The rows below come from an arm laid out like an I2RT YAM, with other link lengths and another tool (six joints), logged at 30 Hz.
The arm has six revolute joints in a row. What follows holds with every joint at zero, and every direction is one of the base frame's.
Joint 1 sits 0.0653 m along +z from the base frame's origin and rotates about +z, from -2.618 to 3.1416 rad.
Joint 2 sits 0.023 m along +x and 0.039 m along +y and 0.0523 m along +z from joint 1 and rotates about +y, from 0 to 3.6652 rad.
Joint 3 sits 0.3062 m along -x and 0.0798 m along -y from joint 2 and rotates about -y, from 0 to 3.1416 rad.
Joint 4 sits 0.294 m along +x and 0.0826 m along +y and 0.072 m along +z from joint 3 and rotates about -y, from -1.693 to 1.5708 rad.
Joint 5 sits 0.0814 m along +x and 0.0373 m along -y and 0.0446 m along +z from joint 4 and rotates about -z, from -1.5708 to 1.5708 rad.
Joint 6 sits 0.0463 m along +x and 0.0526 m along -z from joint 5 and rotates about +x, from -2.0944 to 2.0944 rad.
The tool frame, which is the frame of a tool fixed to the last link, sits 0.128 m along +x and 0.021 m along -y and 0.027 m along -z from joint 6; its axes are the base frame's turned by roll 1.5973, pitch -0.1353 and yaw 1.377 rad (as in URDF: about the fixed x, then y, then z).
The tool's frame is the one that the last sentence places.
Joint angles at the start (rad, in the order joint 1, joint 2, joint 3, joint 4, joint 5, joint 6):
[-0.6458, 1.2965, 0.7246, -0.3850, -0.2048, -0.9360]
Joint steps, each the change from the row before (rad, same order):
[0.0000, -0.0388, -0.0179, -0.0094, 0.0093, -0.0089]
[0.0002, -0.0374, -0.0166, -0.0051, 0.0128, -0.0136]
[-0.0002, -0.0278, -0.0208, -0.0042, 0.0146, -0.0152]
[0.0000, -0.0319, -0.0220, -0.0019, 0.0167, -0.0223]
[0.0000, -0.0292, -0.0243, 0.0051, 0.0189, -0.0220]
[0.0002, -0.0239, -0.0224, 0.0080, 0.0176, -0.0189]
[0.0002, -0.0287, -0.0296, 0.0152, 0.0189, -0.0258]
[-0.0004, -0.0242, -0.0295, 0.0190, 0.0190, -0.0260]
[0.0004, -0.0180, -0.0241, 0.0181, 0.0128, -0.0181]
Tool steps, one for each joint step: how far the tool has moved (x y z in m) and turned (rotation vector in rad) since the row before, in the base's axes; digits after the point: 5 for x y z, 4 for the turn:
[-0.00630, 0.00269, 0.00440, -0.0181, -0.0030, 0.0017]
[-0.00551, 0.00142, 0.00489, -0.0255, -0.0036, 0.0034]
[-0.00668, 0.00173, -0.00023, -0.0198, 0.0081, 0.0030]
[-0.00652, 0.00127, 0.00089, -0.0282, 0.0068, 0.0075]
[-0.00612, 0.00050, -0.00011, -0.0305, 0.0065, 0.0057]
[-0.00510, 0.00012, -0.00069, -0.0274, 0.0059, 0.0041]
[-0.00548, 0.00018, -0.00124, -0.0349, 0.0049, 0.0083]
[-0.00500, -0.00042, -0.00205, -0.0345, 0.0060, 0.0074]
[-0.00330, -0.00003, -0.00194, -0.0251, 0.0023, 0.0058]

